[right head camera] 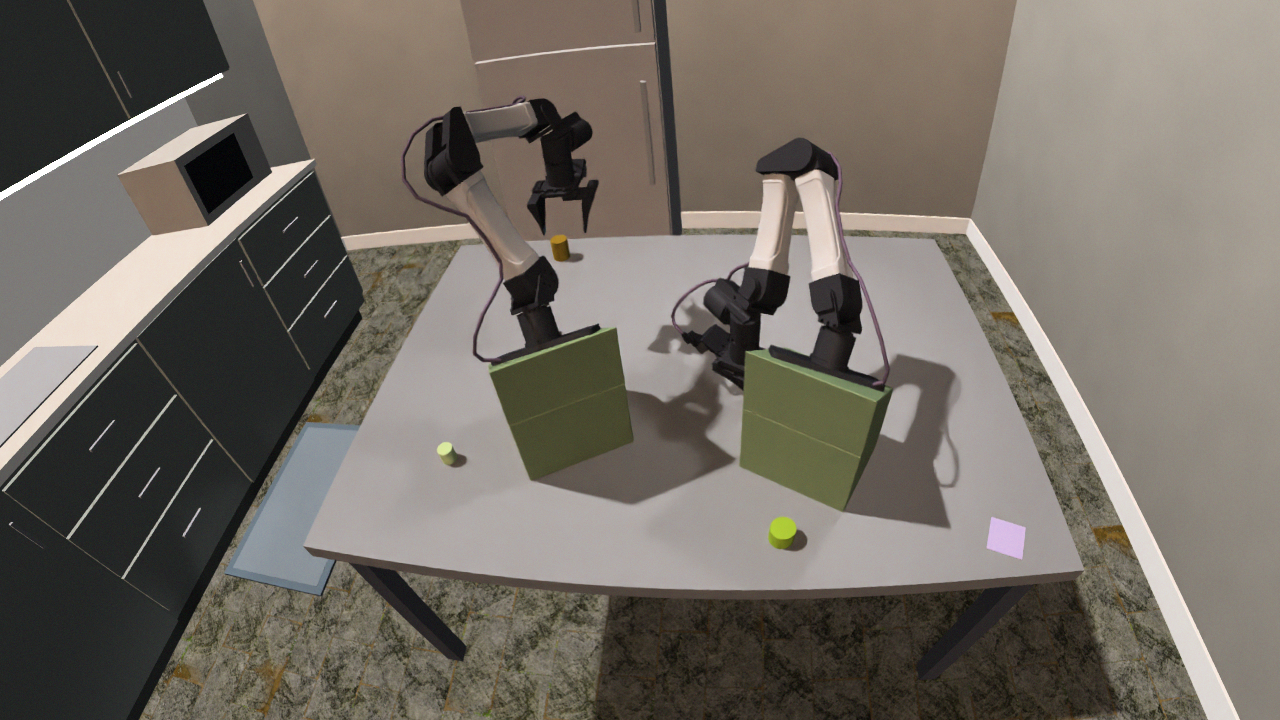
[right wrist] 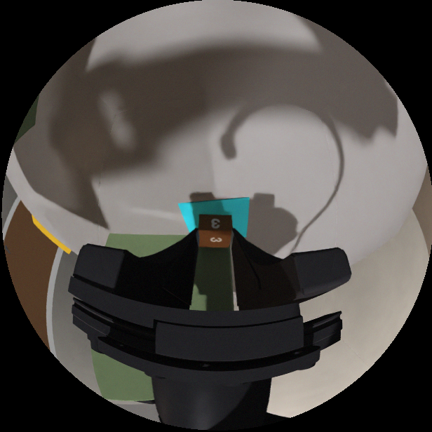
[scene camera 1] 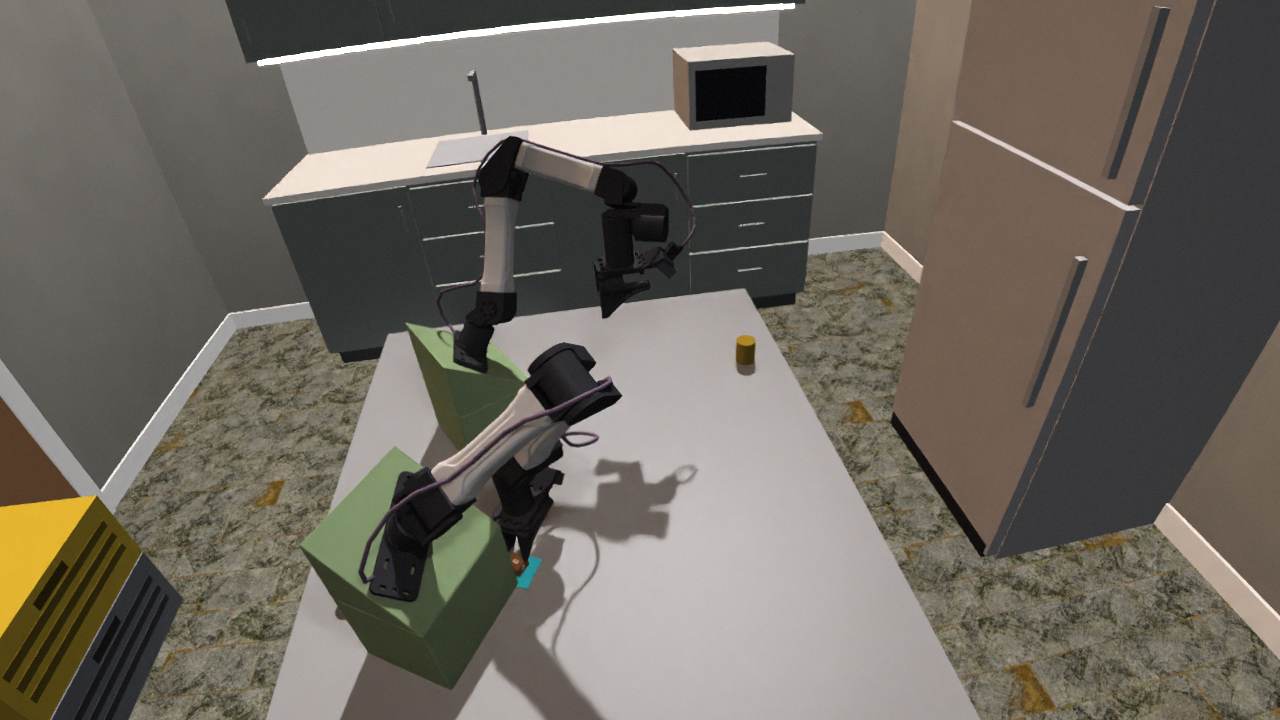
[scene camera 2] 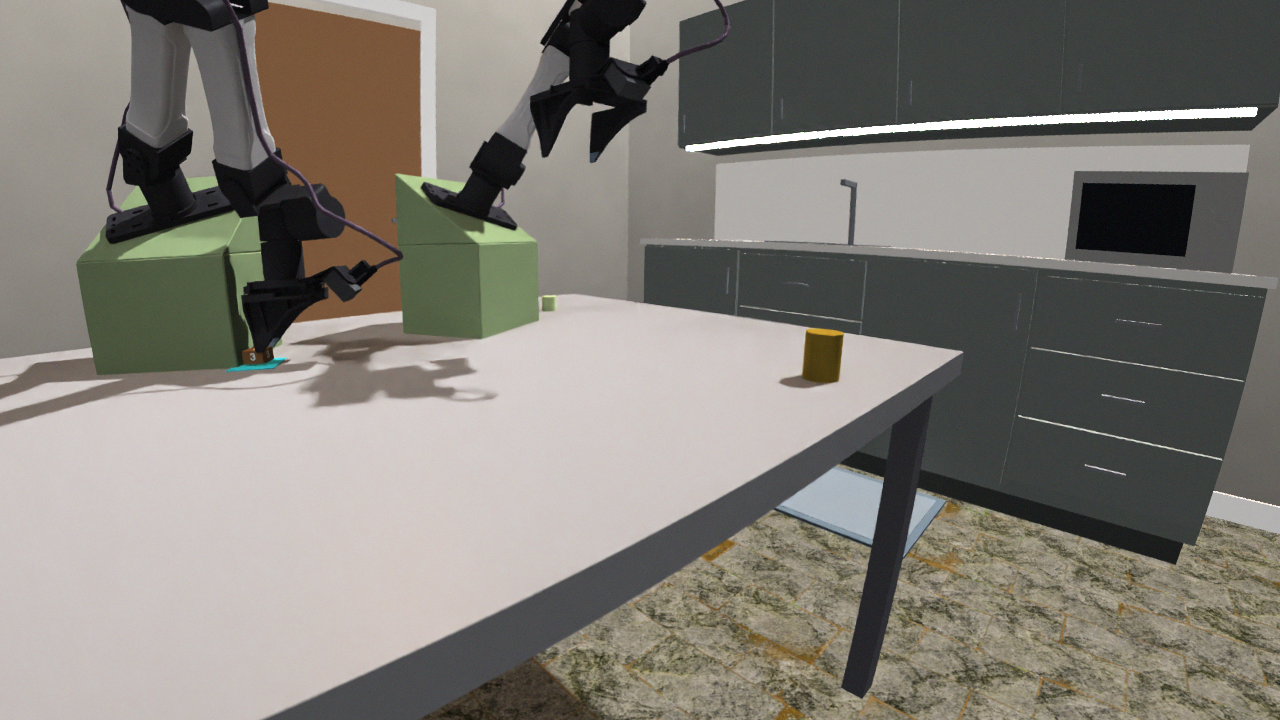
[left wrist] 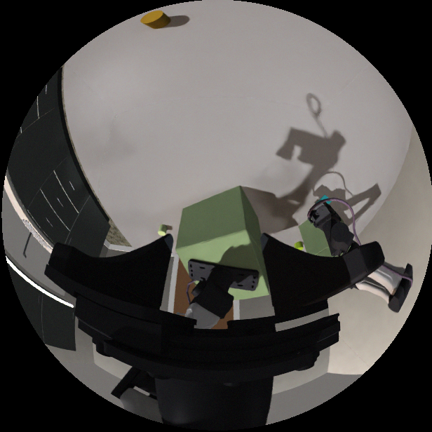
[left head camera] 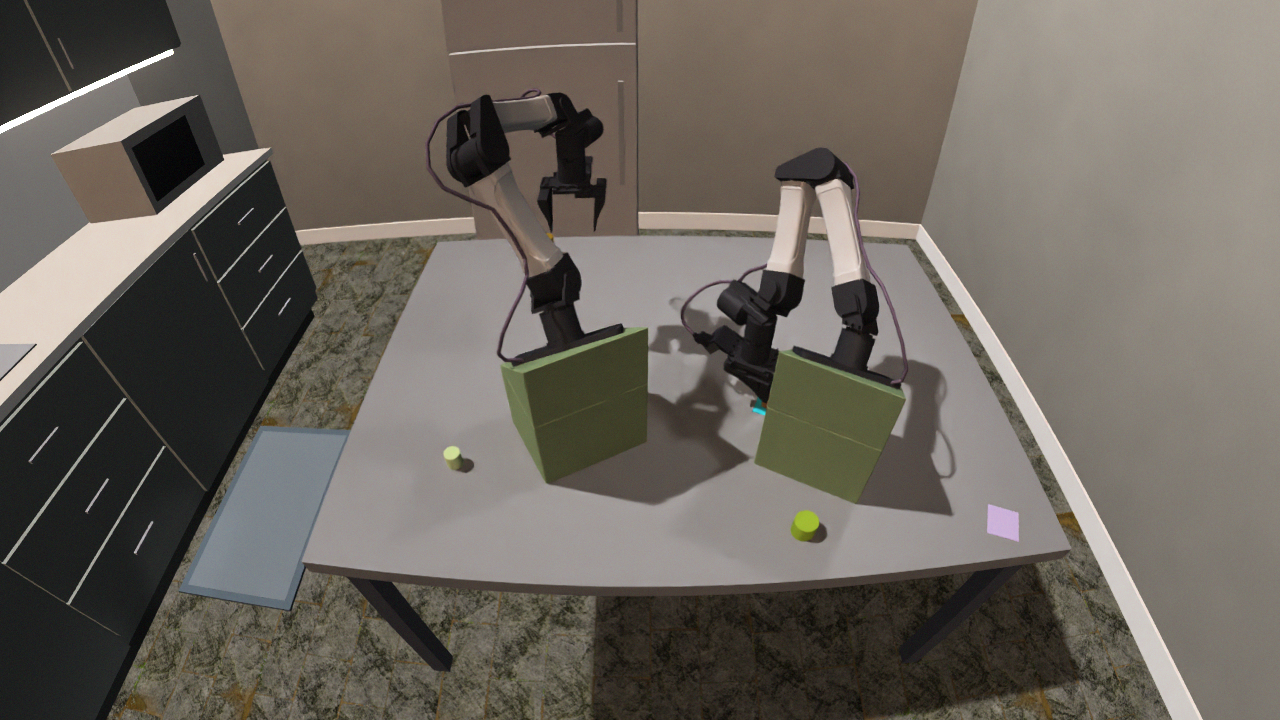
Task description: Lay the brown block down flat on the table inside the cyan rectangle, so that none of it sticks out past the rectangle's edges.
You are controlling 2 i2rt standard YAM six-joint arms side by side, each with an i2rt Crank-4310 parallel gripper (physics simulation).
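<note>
The brown block bears a white "3" and looks level. My right gripper is shut on it, with a finger on each side, low at the table. The cyan rectangle lies flat under and around the block; cyan shows beyond both sides and the far side in the right wrist view. The near edge is hidden by the block and fingers, so I cannot tell whether all of the block is inside. My left gripper is open and empty, high above the table.
The right arm's green pedestal stands close beside the rectangle. The left arm's green pedestal stands apart. An orange cylinder, a pale green cylinder, a lime cylinder and a lilac square are on the table.
</note>
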